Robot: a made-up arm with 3 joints.
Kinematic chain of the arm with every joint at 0, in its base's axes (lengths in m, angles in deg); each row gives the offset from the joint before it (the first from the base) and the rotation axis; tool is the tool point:
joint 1: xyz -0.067 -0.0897 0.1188 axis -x
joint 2: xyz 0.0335 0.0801 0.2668 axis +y
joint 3: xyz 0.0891 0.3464 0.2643 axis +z
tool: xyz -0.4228 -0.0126 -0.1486
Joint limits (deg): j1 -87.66..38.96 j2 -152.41..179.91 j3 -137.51..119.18
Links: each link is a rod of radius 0.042 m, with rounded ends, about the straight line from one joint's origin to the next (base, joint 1, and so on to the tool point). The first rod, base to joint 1, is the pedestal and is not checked.
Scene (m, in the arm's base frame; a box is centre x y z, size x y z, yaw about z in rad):
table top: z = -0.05
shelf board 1: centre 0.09 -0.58 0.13 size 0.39 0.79 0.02 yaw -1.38
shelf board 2: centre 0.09 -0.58 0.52 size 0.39 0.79 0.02 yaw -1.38
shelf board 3: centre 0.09 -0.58 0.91 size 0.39 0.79 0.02 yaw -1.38
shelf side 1: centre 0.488 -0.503 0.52 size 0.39 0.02 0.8 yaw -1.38
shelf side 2: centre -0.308 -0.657 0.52 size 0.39 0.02 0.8 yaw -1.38
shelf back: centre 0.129 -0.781 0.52 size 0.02 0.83 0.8 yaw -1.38
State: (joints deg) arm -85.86 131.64 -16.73
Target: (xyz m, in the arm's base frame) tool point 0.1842 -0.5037 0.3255
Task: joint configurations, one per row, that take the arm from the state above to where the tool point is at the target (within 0.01 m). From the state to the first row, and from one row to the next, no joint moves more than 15 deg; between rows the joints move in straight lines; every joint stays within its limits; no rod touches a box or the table.
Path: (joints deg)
1: -73.90 127.69 -8.10
2: -61.94 123.74 0.53
3: -49.98 119.80 9.16
4: -38.02 115.85 17.79
5: -39.49 126.81 31.61
6: -40.97 137.77 45.43
7: -42.44 148.73 59.25
8: -56.60 138.45 51.42
9: -70.76 128.18 43.58
10: -84.93 117.91 35.75

